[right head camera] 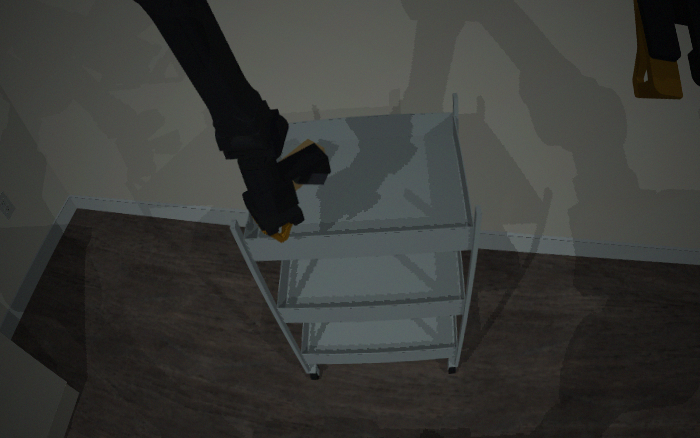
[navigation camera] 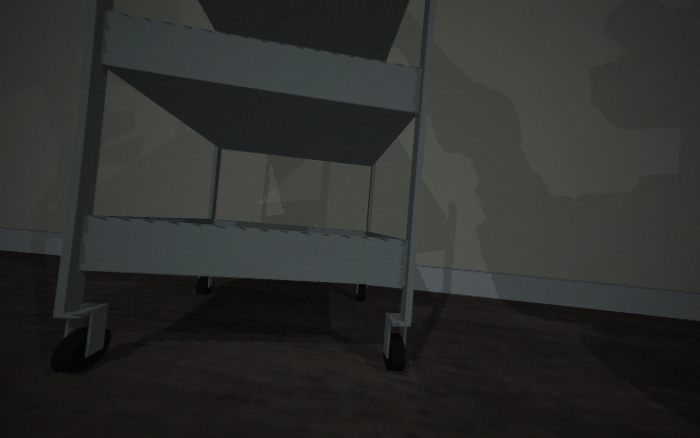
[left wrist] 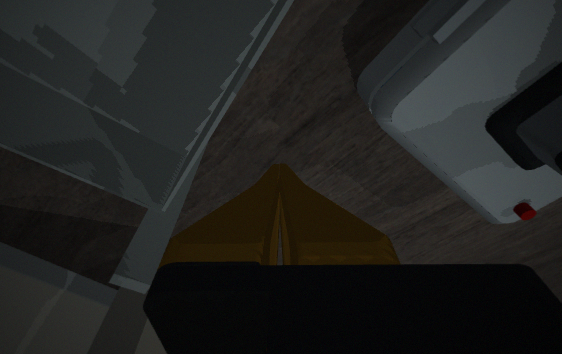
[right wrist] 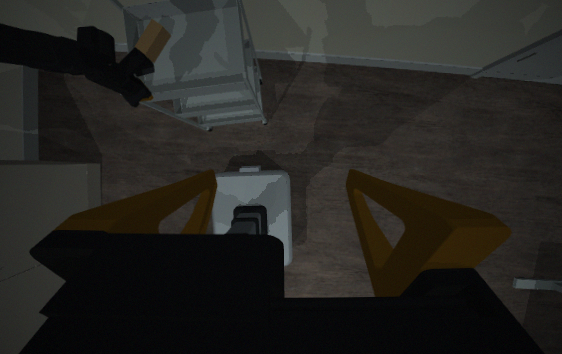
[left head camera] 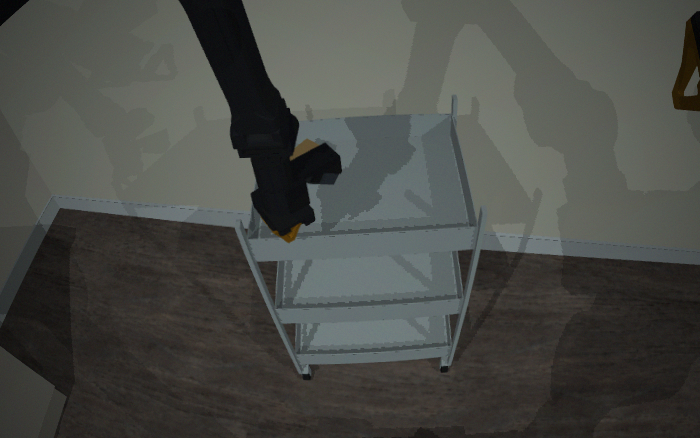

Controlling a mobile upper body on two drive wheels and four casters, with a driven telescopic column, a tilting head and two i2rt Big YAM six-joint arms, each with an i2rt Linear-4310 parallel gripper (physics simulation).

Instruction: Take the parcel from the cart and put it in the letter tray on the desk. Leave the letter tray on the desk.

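Frame: origin at the left arm's base, x up, y ahead, z left, level; metres.
Seen in the pictures: left gripper, fingertip midpoint: (right head camera: 283,240) (left wrist: 279,175) (right wrist: 151,98) (left head camera: 290,240); right gripper, fingertip midpoint: (right head camera: 687,96) (right wrist: 281,177).
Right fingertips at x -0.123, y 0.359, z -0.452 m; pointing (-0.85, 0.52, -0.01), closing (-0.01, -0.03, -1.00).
A point is followed by its place in that frame.
The tan parcel (left head camera: 306,147) @(x -0.695, y 0.903, z 0.023 m) (right head camera: 300,148) @(x -0.695, y 0.901, z 0.037 m) (right wrist: 154,41) @(x -0.699, y 0.850, z 0.023 m) is at the left part of the top shelf of the grey cart (left head camera: 361,245) @(x -0.713, y 0.657, z -0.106 m) (right head camera: 361,245) @(x -0.713, y 0.657, z -0.115 m) (right wrist: 200,88) @(x -0.687, y 0.660, z -0.151 m) (navigation camera: 247,253) @(x -1.246, y 0.656, z -0.095 m). Black parts of the left wrist partly hide it in both head views. My left gripper (left head camera: 290,238) @(x -0.644, y 0.616, z 0.009 m) (right head camera: 281,237) @(x -0.644, y 0.616, z 0.009 m) (left wrist: 279,175) @(x -0.644, y 0.616, z 0.009 m) (right wrist: 151,98) @(x -0.644, y 0.616, z 0.009 m) is shut and empty, its fingertips together by the cart's near left corner, apart from the parcel. My right gripper (right wrist: 281,177) @(x -0.123, y 0.359, z -0.452 m) is open and empty, far to the right of the cart; part of it shows in both head views. The letter tray does not show.
The wall stands behind the cart. A white robot base (left wrist: 430,105) @(x -1.150, y 0.237, z -0.072 m) (right wrist: 277,195) @(x -1.149, y 0.167, z -0.403 m) with a black column is on the near side of the cart. A beige block-like surface (left head camera: 25,392) @(x -1.123, y 0.335, z 0.978 m) (right head camera: 30,392) @(x -1.101, y 0.305, z 0.981 m) (right wrist: 45,200) @(x -1.011, y 0.202, z 0.990 m) is at the lower left; whether it is the desk I cannot tell.
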